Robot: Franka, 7 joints.
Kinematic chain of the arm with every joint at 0, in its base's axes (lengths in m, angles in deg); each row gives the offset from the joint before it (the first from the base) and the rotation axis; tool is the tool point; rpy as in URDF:
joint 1: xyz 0 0 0.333 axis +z
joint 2: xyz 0 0 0 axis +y
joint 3: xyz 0 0 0.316 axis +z
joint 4: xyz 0.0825 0 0 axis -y
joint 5: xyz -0.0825 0 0.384 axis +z
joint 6: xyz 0 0 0 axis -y
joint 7: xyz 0.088 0 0 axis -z
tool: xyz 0 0 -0.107 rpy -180 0 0
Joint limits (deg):
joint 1: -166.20..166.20
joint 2: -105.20..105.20
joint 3: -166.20..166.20
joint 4: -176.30..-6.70
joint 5: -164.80..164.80
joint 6: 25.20..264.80
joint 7: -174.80..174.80
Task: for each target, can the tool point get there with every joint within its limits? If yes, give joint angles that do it. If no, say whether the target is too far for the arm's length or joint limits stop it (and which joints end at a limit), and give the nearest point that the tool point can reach.
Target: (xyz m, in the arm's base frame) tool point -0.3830 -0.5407 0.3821
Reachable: yes | joints -5.03 -58.29 -111.70 -105.28 -63.67 185.17 -14.59
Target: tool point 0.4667 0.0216 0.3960
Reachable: yes | joints -76.99 44.74 105.14 -136.00 78.67 223.68 -104.63
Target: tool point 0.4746 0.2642 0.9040
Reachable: yes | joints -73.52 -16.17 81.40 -66.53 -116.70 156.88 42.70
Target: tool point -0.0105 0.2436 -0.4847
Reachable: no: joint limits stop it (at a limit: joint 2) | nearest point -0.0108 0.2511 -0.3598 | short by 0.125 m
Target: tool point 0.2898 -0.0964 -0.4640
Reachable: no: joint limits stop it (at a limit: joint 2) | nearest point 0.2864 -0.0953 -0.3604 | short by 0.104 m
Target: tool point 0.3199 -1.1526 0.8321
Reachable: no: too far | nearest point 0.2117 -0.7629 0.6634 | short by 0.438 m
